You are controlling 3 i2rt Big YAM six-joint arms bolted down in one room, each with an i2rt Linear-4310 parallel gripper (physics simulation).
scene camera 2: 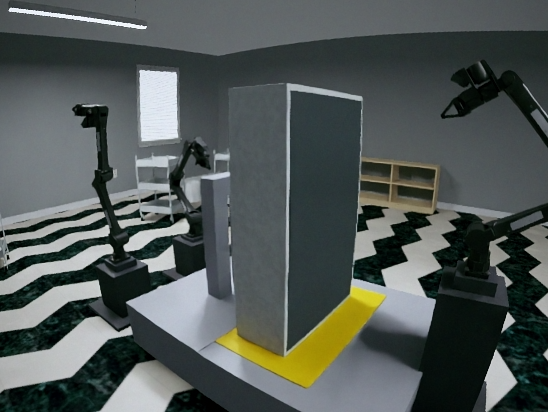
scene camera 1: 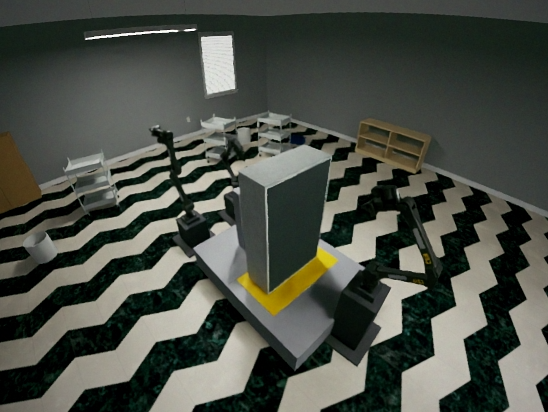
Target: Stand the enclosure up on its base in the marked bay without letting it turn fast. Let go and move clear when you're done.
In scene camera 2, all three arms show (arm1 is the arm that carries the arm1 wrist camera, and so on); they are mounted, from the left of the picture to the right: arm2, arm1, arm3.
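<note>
The grey enclosure (scene camera 1: 295,220) (scene camera 2: 320,215), a tall box with a dark front panel, stands upright on the yellow marked bay (scene camera 1: 280,300) (scene camera 2: 310,367). Yellow shows along its near and panel sides; its far base edges are hidden. In scene camera 2, arm2's gripper (scene camera 2: 76,109) is high at the left, arm1's gripper (scene camera 2: 207,164) is behind the platform, and arm3's gripper (scene camera 2: 444,116) is high at the right. All three are apart from the enclosure; their finger openings are unclear. In scene camera 1, a gripper (scene camera 1: 154,129) is at the left and another (scene camera 1: 369,206) is at the right.
The bay lies on a low grey platform (scene camera 1: 310,330) (scene camera 2: 165,310). A grey upright block (scene camera 2: 216,235) stands on it beside the enclosure. Arm pedestals (scene camera 1: 357,312) (scene camera 2: 462,345) flank the platform. White carts (scene camera 1: 92,182) (scene camera 2: 155,185) and a wooden shelf (scene camera 1: 393,129) (scene camera 2: 400,162) stand farther back.
</note>
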